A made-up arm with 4 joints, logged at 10 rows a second.
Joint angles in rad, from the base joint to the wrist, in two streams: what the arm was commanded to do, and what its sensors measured. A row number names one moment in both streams.
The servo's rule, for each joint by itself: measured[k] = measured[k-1] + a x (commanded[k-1-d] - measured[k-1]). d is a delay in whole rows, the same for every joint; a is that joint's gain. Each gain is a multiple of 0.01, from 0.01 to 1. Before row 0 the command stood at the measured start. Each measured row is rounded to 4 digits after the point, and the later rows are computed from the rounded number. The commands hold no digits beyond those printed.
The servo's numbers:
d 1
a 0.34 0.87 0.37 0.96
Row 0, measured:
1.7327, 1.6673, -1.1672, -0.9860
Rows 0 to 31, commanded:
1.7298, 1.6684, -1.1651, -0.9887
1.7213, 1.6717, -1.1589, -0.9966
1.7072, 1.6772, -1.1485, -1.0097
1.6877, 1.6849, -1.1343, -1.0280
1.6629, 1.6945, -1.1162, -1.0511
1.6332, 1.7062, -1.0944, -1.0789
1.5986, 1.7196, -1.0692, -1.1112
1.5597, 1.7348, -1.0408, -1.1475
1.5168, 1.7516, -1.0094, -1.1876
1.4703, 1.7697, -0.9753, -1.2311
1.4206, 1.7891, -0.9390, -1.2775
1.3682, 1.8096, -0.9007, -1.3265
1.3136, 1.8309, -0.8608, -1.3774
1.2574, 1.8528, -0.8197, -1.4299
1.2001, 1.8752, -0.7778, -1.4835
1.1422, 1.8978, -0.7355, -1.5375
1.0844, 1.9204, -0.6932, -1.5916
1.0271, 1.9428, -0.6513, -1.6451
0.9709, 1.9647, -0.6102, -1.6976
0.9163, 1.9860, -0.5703, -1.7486
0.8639, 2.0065, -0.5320, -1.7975
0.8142, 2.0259, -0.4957, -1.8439
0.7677, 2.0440, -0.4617, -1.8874
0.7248, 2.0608, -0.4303, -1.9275
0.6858, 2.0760, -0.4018, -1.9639
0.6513, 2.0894, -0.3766, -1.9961
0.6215, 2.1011, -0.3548, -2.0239
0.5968, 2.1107, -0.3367, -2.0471
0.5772, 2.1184, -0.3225, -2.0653
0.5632, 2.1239, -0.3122, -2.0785
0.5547, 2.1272, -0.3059, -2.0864
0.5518, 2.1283, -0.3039, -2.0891
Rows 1 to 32, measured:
1.7327, 1.6673, -1.1672, -0.9860
1.7317, 1.6683, -1.1664, -0.9886
1.7282, 1.6713, -1.1636, -0.9963
1.7211, 1.6764, -1.1580, -1.0092
1.7097, 1.6838, -1.1492, -1.0272
1.6938, 1.6931, -1.1370, -1.0501
1.6732, 1.7045, -1.1212, -1.0777
1.6478, 1.7176, -1.1020, -1.1099
1.6178, 1.7326, -1.0794, -1.1460
1.5835, 1.7491, -1.0535, -1.1859
1.5450, 1.7670, -1.0246, -1.2293
1.5027, 1.7862, -0.9929, -1.2756
1.4570, 1.8066, -0.9588, -1.3245
1.4082, 1.8277, -0.9225, -1.3753
1.3569, 1.8495, -0.8845, -1.4277
1.3036, 1.8719, -0.8450, -1.4813
1.2487, 1.8944, -0.8045, -1.5353
1.1928, 1.9170, -0.7633, -1.5893
1.1365, 1.9394, -0.7219, -1.6429
1.0802, 1.9614, -0.6806, -1.6954
1.0245, 1.9828, -0.6398, -1.7465
0.9699, 2.0034, -0.5999, -1.7955
0.9170, 2.0230, -0.5613, -1.8420
0.8662, 2.0413, -0.5244, -1.8856
0.8181, 2.0583, -0.4896, -1.9258
0.7731, 2.0737, -0.4571, -1.9624
0.7317, 2.0874, -0.4273, -1.9948
0.6942, 2.0993, -0.4005, -2.0227
0.6611, 2.1092, -0.3769, -2.0461
0.6326, 2.1172, -0.3568, -2.0645
0.6090, 2.1230, -0.3403, -2.0779
0.5905, 2.1267, -0.3276, -2.0861

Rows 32 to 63, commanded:
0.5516, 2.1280, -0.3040, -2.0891
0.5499, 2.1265, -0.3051, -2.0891
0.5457, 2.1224, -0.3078, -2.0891
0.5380, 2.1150, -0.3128, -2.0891
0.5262, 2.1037, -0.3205, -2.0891
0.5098, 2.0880, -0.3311, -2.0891
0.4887, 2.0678, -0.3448, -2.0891
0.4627, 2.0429, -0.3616, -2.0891
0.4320, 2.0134, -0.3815, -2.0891
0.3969, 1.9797, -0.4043, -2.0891
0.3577, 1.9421, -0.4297, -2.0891
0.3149, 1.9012, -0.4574, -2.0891
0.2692, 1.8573, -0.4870, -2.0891
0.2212, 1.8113, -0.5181, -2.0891
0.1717, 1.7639, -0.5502, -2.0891
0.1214, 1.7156, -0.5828, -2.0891
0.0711, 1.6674, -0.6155, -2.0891
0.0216, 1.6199, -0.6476, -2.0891
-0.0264, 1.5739, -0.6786, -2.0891
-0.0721, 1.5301, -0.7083, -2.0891
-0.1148, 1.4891, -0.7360, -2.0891
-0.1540, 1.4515, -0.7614, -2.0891
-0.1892, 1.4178, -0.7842, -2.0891
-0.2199, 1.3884, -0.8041, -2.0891
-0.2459, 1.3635, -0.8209, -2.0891
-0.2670, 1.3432, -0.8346, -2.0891
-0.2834, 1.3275, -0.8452, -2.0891
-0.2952, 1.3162, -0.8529, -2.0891
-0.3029, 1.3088, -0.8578, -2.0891
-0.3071, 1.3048, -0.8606, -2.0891
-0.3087, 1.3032, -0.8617, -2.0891
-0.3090, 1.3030, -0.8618, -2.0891
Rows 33 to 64, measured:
0.5773, 2.1281, -0.3188, -2.0890
0.5686, 2.1280, -0.3133, -2.0891
0.5622, 2.1267, -0.3103, -2.0891
0.5566, 2.1230, -0.3094, -2.0891
0.5503, 2.1160, -0.3107, -2.0891
0.5421, 2.1053, -0.3143, -2.0891
0.5311, 2.0902, -0.3205, -2.0891
0.5167, 2.0707, -0.3295, -2.0891
0.4983, 2.0465, -0.3414, -2.0891
0.4758, 2.0177, -0.3562, -2.0891
0.4490, 1.9846, -0.3740, -2.0891
0.4180, 1.9476, -0.3946, -2.0891
0.3829, 1.9072, -0.4178, -2.0891
0.3442, 1.8638, -0.4434, -2.0891
0.3024, 1.8181, -0.4710, -2.0891
0.2580, 1.7709, -0.5003, -2.0891
0.2116, 1.7228, -0.5308, -2.0891
0.1638, 1.6746, -0.5621, -2.0891
0.1155, 1.6270, -0.5937, -2.0891
0.0673, 1.5808, -0.6251, -2.0891
0.0199, 1.5367, -0.6559, -2.0891
-0.0259, 1.4953, -0.6855, -2.0891
-0.0695, 1.4572, -0.7136, -2.0891
-0.1102, 1.4229, -0.7397, -2.0891
-0.1475, 1.3929, -0.7635, -2.0891
-0.1810, 1.3673, -0.7847, -2.0891
-0.2102, 1.3463, -0.8032, -2.0891
-0.2351, 1.3299, -0.8187, -2.0891
-0.2555, 1.3180, -0.8314, -2.0891
-0.2716, 1.3100, -0.8412, -2.0891
-0.2837, 1.3055, -0.8484, -2.0891
-0.2922, 1.3035, -0.8533, -2.0891

